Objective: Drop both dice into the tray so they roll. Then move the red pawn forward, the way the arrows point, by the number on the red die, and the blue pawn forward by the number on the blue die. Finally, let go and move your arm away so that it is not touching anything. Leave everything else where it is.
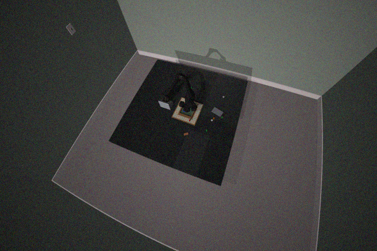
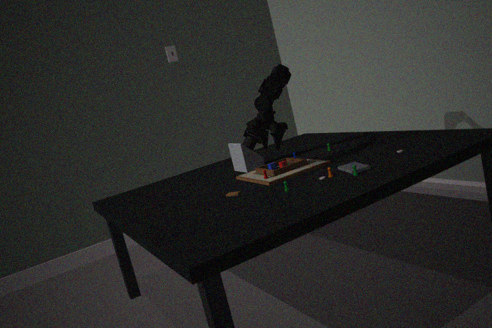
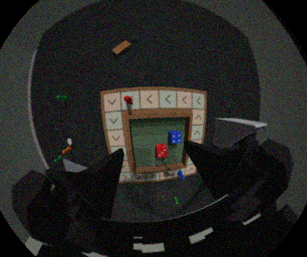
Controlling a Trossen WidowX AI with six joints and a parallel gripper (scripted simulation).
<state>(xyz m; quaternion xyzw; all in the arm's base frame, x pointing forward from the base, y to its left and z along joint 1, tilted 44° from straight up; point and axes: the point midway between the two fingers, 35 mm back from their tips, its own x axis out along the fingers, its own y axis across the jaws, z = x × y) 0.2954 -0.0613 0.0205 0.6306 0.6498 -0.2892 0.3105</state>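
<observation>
Now: the red pawn 40 mm ahead of my gripper tip, 80 mm to the right of it and 80 mm below it. Round my gripper tip: orange pawn (290 mm ahead, 40 mm to the left, 90 mm below); then blue pawn (90 mm behind, 150 mm to the left, 80 mm below); then small wooden piece (60 mm ahead, 230 mm to the right, 100 mm below).
</observation>
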